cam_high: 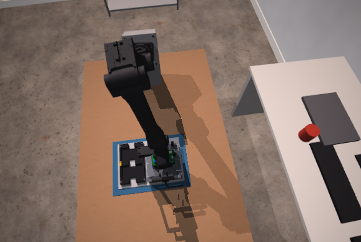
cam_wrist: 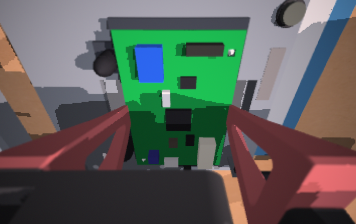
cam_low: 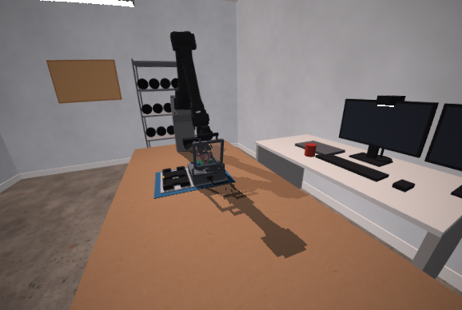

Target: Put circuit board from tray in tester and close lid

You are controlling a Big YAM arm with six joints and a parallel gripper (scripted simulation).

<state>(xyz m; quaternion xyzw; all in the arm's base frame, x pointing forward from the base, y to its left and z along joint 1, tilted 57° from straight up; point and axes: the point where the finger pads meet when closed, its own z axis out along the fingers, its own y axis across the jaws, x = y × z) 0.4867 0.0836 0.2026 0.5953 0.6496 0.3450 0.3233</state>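
My gripper is now right at the green circuit board. Round my hand: clear lid 12 cm ahead, 2 cm to the left, 10 cm above.
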